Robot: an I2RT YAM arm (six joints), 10 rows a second.
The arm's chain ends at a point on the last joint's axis. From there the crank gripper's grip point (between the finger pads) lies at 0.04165 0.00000 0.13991 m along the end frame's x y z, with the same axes.
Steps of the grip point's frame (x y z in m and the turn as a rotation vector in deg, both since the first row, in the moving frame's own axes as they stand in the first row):
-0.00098, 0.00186, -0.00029, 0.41, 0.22, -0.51
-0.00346, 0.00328, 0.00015, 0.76, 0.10, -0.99
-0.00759, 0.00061, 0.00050, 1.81, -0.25, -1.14
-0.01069, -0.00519, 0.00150, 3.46, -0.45, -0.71
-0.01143, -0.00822, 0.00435, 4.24, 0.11, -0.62
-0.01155, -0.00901, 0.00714, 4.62, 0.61, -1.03
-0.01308, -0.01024, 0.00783, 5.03, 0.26, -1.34
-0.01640, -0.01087, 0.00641, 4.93, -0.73, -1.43
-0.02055, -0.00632, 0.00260, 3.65, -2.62, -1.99
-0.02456, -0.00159, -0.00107, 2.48, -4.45, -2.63
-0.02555, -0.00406, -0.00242, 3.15, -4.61, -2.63
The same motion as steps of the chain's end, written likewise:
-0.00151, 0.00323, -0.00012, 0.41, 0.22, -0.51
-0.00368, 0.00586, 0.00024, 0.76, 0.10, -0.99
-0.00693, 0.00585, 0.00040, 1.81, -0.25, -1.14
-0.00954, 0.00377, 0.00145, 3.46, -0.45, -0.71
-0.01164, 0.00257, 0.00483, 4.24, 0.11, -0.62
-0.01293, 0.00300, 0.00808, 4.62, 0.61, -1.03
-0.01356, 0.00300, 0.00860, 5.03, 0.26, -1.34
-0.01445, 0.00219, 0.00645, 4.93, -0.73, -1.43
-0.01394, 0.00398, 0.00117, 3.65, -2.62, -1.99
-0.01340, 0.00619, -0.00371, 2.48, -4.45, -2.63
-0.01396, 0.00536, -0.00505, 3.15, -4.61, -2.63

